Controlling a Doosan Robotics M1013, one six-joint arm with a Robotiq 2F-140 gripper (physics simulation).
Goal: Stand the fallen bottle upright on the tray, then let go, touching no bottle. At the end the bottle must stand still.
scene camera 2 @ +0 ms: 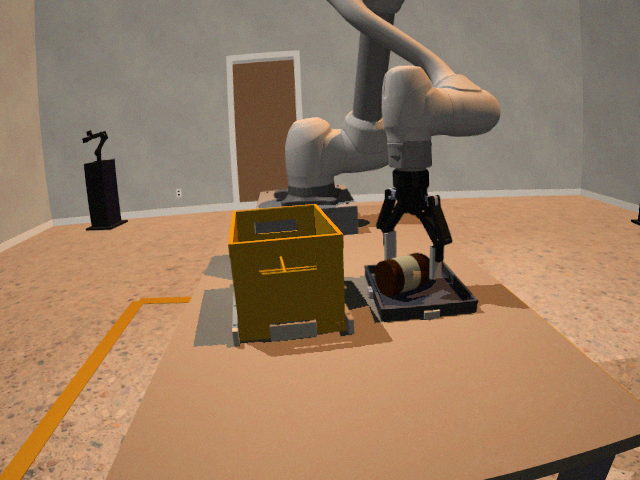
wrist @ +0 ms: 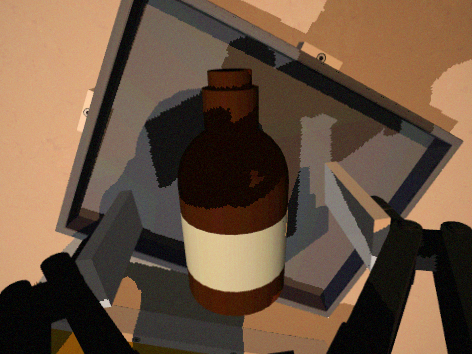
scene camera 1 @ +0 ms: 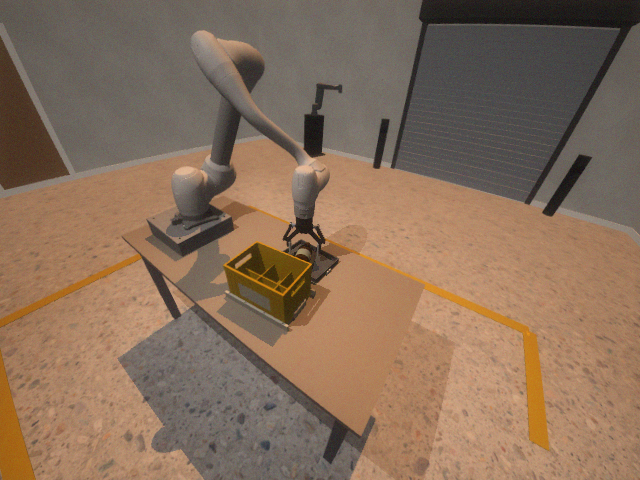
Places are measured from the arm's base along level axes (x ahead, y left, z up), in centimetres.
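Where they show: gripper, fingertip midpoint: (scene camera 2: 412,269) (wrist: 230,196) (scene camera 1: 303,253); arm's base, origin of the base link: (scene camera 2: 312,198) (scene camera 1: 196,217).
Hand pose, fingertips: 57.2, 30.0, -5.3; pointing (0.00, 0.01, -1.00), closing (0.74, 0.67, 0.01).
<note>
Things, the pixels of their top centre, and the offset from my fingertips, as dx, dy, dz. Level surfaces: height alone.
- brown bottle, middle of its top: (wrist: 237,218) (scene camera 2: 414,254) (scene camera 1: 304,247) +0.0, +0.4, +3.4
- tray, middle of its top: (wrist: 256,187) (scene camera 2: 416,281) (scene camera 1: 307,257) +1.8, +0.9, -1.9
- yellow crate, middle of its top: (scene camera 2: 279,220) (scene camera 1: 268,264) +9.0, -25.6, +13.1
- table, its level: dz -4.5
The brown bottle (scene camera 1: 303,252) (scene camera 2: 412,273) (wrist: 233,255) with a cream label lies on its side at the tray (scene camera 1: 324,264) (scene camera 2: 403,313) (wrist: 165,55). Its base faces the crate side and its neck points away from it. In the wrist view the base end overlaps the tray's near wall; whether it rests on that wall I cannot tell. A finger hides the neck in scene camera 2. My gripper (scene camera 1: 303,251) (scene camera 2: 411,262) (wrist: 230,196) is open, pointing down over the bottle. One finger stands on each side of the bottle, with a visible gap on both sides in the wrist view.
A yellow crate (scene camera 1: 279,304) (scene camera 2: 289,299) with inner dividers stands beside the tray, held by grey rails on the table (scene camera 1: 361,330) (scene camera 2: 361,413). The grey robot base (scene camera 1: 191,235) (scene camera 2: 345,219) stands at the table's far end. Small light blocks sit against the tray's outer walls.
</note>
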